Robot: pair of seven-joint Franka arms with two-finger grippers.
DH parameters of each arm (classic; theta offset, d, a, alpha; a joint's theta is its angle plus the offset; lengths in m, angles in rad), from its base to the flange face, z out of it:
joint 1: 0 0.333 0 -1.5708
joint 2: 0 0 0 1.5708
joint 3: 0 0.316 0.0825 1.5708
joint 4: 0 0 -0.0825 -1.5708
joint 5: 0 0.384 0 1.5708
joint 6: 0 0 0.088 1.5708
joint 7: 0 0.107 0 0
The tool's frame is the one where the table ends.
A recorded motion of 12 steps. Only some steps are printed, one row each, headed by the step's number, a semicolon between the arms.
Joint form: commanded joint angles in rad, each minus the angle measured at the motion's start. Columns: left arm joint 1, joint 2, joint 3, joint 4, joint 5, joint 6, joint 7; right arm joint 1, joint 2, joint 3, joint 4, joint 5, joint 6, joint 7.
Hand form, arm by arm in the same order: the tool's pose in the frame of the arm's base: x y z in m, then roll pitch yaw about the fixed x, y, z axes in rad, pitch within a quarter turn. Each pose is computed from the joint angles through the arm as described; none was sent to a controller.
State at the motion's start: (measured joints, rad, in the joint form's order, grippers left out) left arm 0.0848 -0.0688 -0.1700 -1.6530 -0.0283 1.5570 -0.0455; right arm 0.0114 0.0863 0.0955 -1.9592 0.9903 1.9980 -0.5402
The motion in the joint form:
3: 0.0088 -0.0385 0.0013 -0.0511 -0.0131 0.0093 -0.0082; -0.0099 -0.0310 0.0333 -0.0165 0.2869 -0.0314 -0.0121
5: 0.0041 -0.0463 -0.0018 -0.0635 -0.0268 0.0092 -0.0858; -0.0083 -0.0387 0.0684 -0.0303 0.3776 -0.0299 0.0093
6: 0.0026 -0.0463 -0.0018 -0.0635 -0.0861 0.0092 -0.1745; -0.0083 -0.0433 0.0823 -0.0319 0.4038 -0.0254 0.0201
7: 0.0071 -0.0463 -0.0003 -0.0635 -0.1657 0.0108 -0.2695; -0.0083 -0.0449 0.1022 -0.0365 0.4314 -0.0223 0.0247
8: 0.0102 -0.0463 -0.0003 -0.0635 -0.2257 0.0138 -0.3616; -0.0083 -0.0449 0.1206 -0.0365 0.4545 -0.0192 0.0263
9: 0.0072 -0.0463 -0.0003 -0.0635 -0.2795 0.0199 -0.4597; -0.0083 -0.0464 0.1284 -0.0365 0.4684 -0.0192 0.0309
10: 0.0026 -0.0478 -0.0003 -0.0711 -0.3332 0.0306 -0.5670; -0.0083 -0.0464 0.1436 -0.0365 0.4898 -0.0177 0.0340
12: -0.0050 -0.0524 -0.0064 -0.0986 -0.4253 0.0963 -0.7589; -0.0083 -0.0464 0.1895 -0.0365 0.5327 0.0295 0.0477
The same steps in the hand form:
3: 0.5172 -0.0480 0.6181 3.1199 0.0332 -0.0200; 0.5690 0.1360 0.4768 -1.9946 -0.1866 -0.0372
5: 0.5140 -0.0536 0.6162 3.1113 0.0412 0.0500; 0.5627 0.1578 0.4799 -1.9137 -0.1449 -0.0635
6: 0.5134 -0.0608 0.6166 3.0571 0.0566 0.1363; 0.5606 0.1654 0.4833 -1.8915 -0.1333 -0.0719
7: 0.5133 -0.0661 0.6179 2.9863 0.0873 0.2341; 0.5572 0.1763 0.4836 -1.8687 -0.1203 -0.0713
8: 0.5134 -0.0707 0.6195 2.9382 0.1219 0.3249; 0.5547 0.1864 0.4850 -1.8492 -0.1137 -0.0688
9: 0.5135 -0.0777 0.6214 2.9002 0.1613 0.4146; 0.5534 0.1909 0.4866 -1.8367 -0.1071 -0.0698
10: 0.5133 -0.0852 0.6212 2.8712 0.2126 0.5120; 0.5511 0.1993 0.4879 -1.8182 -0.0986 -0.0682
12: 0.5164 -0.0992 0.6192 2.8228 0.2962 0.6940; 0.5467 0.2197 0.4897 -1.7988 -0.0818 -0.0887

